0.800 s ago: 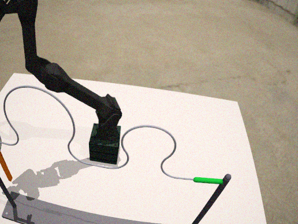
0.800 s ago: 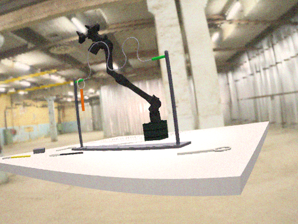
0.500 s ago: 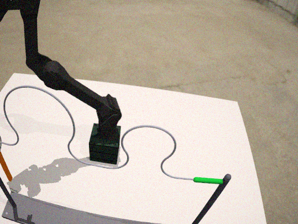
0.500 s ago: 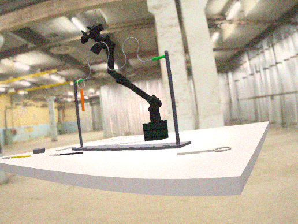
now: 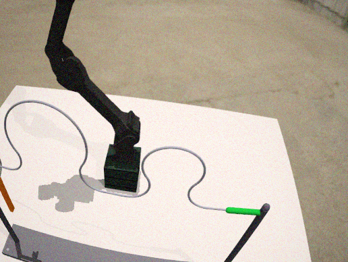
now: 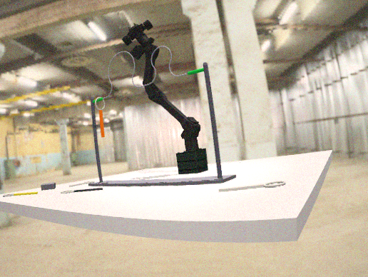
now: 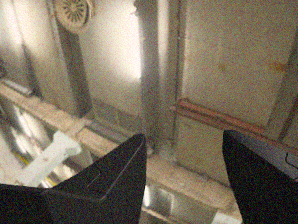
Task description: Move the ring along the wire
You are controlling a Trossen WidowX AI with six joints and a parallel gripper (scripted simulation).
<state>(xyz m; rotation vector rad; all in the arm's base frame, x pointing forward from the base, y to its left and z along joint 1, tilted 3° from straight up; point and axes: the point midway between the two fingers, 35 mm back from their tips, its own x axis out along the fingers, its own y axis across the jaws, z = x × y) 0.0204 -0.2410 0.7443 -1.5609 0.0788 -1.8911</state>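
Right now the orange-handled ring is 34 cm ahead of my gripper tip, 9 cm to the left of it and 55 cm below it. From my gripper tip the other things lie so: grey block (52 cm ahead, 17 cm to the right, 85 cm below); pale ring tool (46 cm ahead, 84 cm to the left, 86 cm below); yellow-handled ring tool (73 cm ahead, 11 cm to the right, 86 cm below).
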